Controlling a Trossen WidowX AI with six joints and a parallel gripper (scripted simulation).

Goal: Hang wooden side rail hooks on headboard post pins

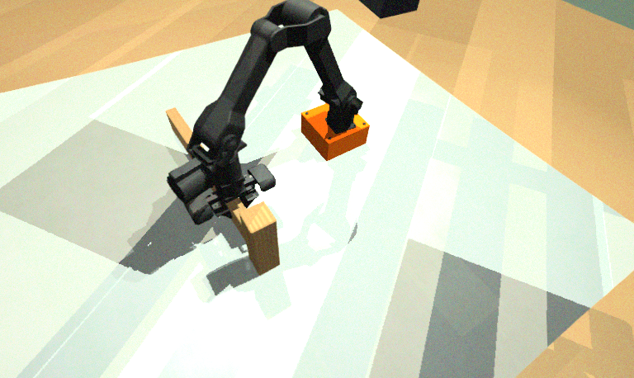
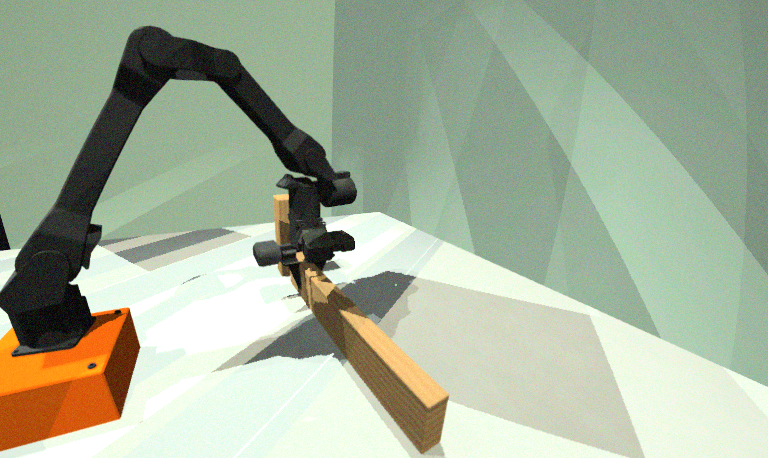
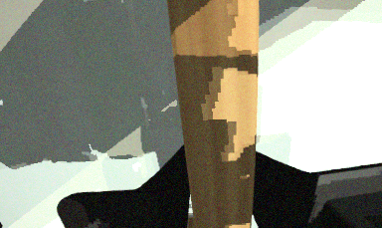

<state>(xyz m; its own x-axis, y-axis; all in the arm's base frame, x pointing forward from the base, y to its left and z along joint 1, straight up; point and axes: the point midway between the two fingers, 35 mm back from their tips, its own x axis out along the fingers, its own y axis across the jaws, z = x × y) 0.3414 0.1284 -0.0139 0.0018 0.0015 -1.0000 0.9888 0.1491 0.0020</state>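
My gripper tip is now 130 mm to the right of the headboard post, 60 mm below it and 20 mm past it.
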